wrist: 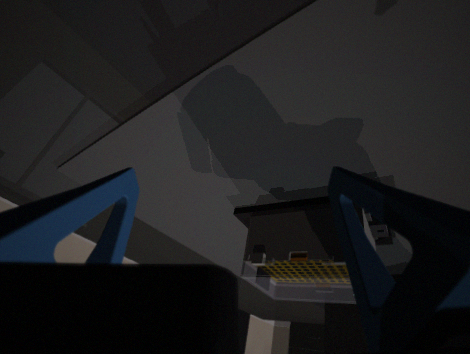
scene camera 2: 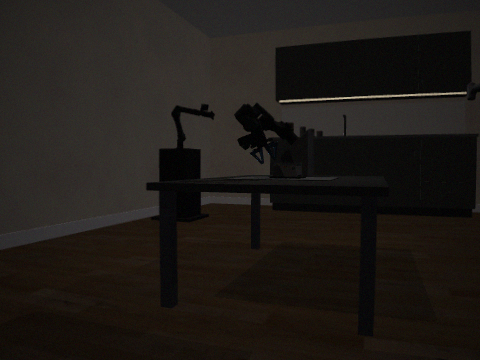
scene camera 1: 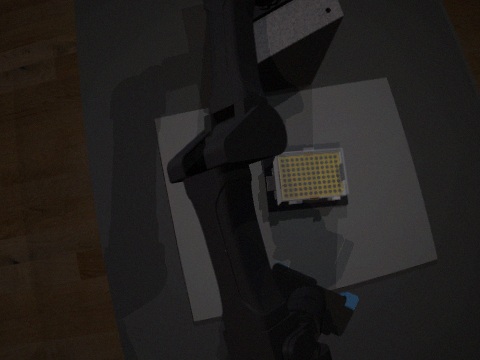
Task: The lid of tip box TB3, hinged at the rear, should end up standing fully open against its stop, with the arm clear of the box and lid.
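Places are measured from the arm's base along level axes (x ahead, y left, z up), in metres.
Where they show: gripper, between the fingertips: (wrist: 233,178) (scene camera 2: 268,161) (scene camera 1: 313,286); arm's base, origin of its link: (scene camera 2: 297,144).
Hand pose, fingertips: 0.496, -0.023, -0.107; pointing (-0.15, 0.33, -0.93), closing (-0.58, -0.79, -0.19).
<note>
Each offset is from my fingertips to the centre of the thing, as dx, dy, dz. "spot": to the spot under its first point. Level surfaces: height alone.
Tip box TB3 {-0.191, +0.042, -0.040} (scene camera 1: 311,176) (wrist: 305,272) stands on the pale mat, its yellow tip grid showing through clear plastic. Its clear lid {spot: -0.182, +0.100, -0.001} (scene camera 1: 345,172) (wrist: 310,293) appears to lie down over the grid; its exact angle is hard to tell in the dark pictures. My gripper (scene camera 1: 317,281) (scene camera 2: 267,159) (wrist: 233,178) is open, with its blue fingers wide apart and nothing between them. It hangs above the table, off the box's lower side in scene camera 1, apart from the box. In the wrist view, the right finger covers part of the box.
The pale mat {dz -0.079} (scene camera 1: 390,215) lies on the dark table (scene camera 2: 300,187). A grey speckled block (scene camera 1: 300,25) stands beyond the mat at the top of scene camera 1. My arm crosses left of the box. Another arm stands on a dark pedestal (scene camera 2: 180,167) behind the table.
</note>
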